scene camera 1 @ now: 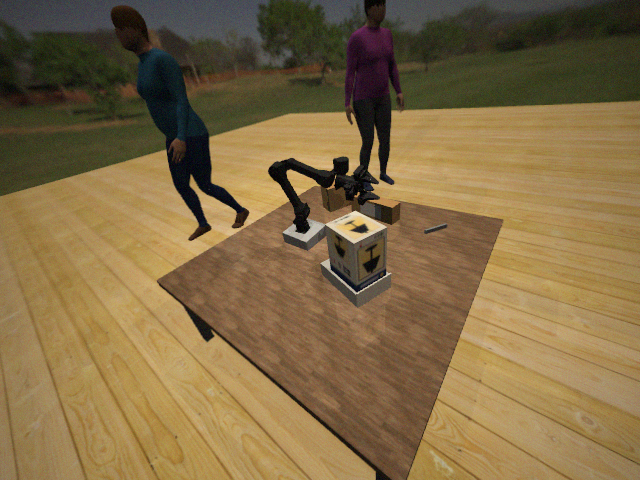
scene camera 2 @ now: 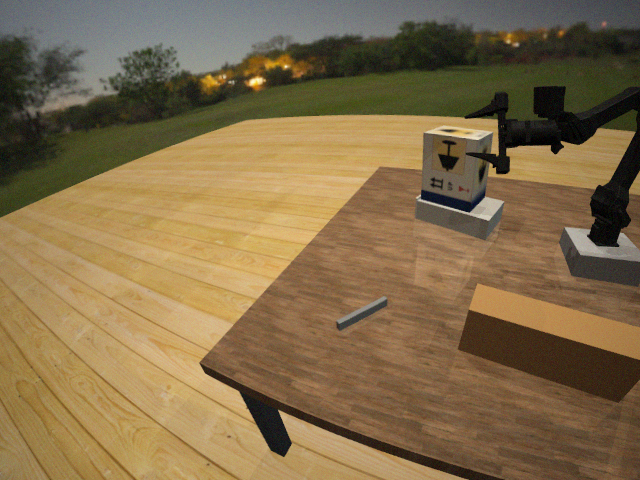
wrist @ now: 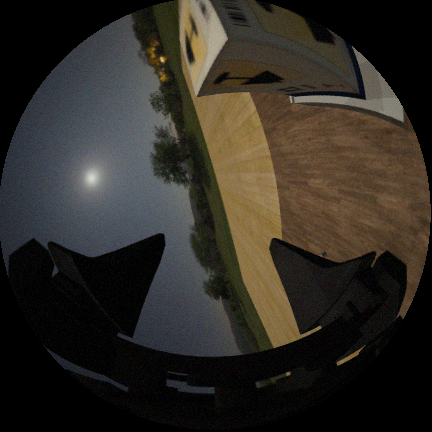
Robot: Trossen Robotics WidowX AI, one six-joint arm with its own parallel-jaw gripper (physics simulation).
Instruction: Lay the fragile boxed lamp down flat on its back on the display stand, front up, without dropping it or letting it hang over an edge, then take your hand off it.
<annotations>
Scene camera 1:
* my gripper
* stand
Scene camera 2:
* my gripper
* stand
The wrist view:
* my gripper
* stand
</annotations>
